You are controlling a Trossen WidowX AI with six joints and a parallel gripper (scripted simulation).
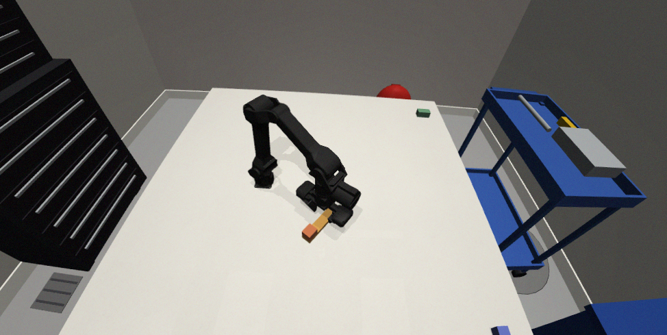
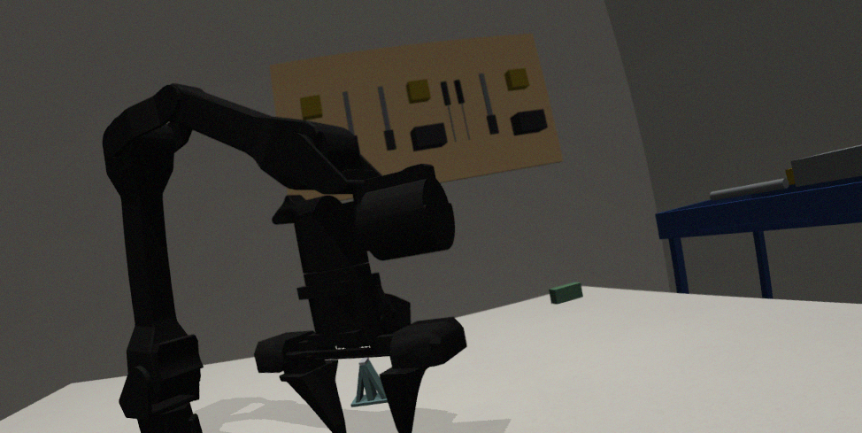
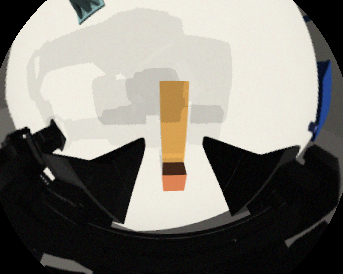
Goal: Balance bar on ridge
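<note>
My gripper tip is 2 cm past the orange bar, 3 cm to the left of it and 2 cm above it. The rest, counted from my gripper tip: green block 51 cm ahead, 66 cm to the left, 2 cm below; then blue block 51 cm ahead, 34 cm to the right, 2 cm below.
</note>
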